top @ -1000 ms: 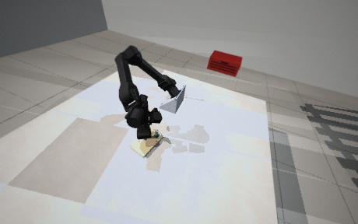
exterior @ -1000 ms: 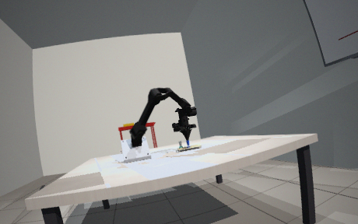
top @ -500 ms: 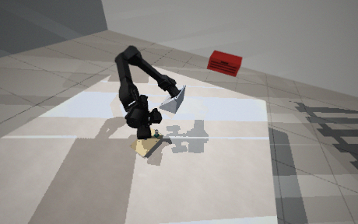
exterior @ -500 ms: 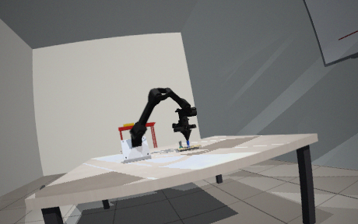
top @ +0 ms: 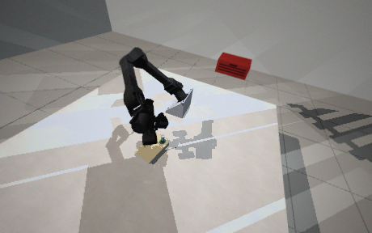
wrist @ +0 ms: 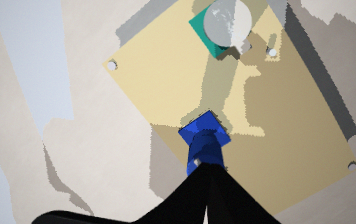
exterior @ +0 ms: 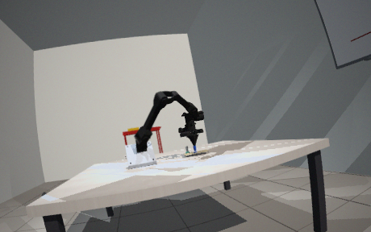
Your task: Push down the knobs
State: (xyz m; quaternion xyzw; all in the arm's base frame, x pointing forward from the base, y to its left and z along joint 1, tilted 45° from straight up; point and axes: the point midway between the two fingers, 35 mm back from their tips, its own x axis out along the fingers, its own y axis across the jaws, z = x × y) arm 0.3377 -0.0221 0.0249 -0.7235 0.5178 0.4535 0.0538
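The blue knob lies 1 cm below my gripper tip. The rest, counted from my gripper tip: grey knob (4 cm behind, 5 cm to the left, 1 cm below).
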